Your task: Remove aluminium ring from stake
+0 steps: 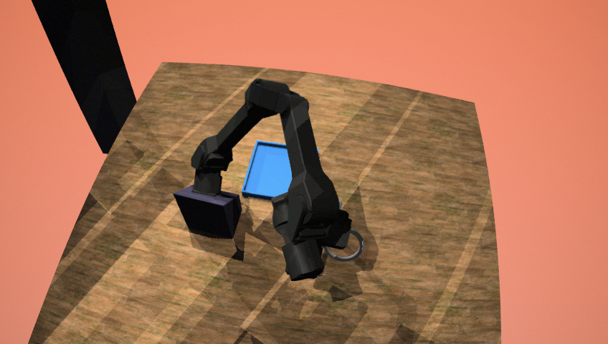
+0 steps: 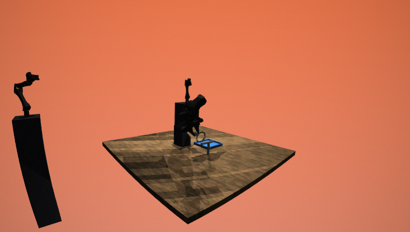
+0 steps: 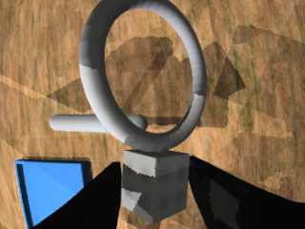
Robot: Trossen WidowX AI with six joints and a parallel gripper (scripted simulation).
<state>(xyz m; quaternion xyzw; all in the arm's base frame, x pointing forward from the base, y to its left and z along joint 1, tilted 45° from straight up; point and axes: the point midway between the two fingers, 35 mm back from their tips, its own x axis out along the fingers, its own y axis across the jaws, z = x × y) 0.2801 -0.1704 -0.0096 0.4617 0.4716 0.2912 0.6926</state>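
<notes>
Now: the blue tray 130 mm behind my gripper tip, 280 mm to the left of it and 160 mm below it. Also, from my gripper tip: aluminium ring (40 mm ahead, 10 mm to the right).
</notes>
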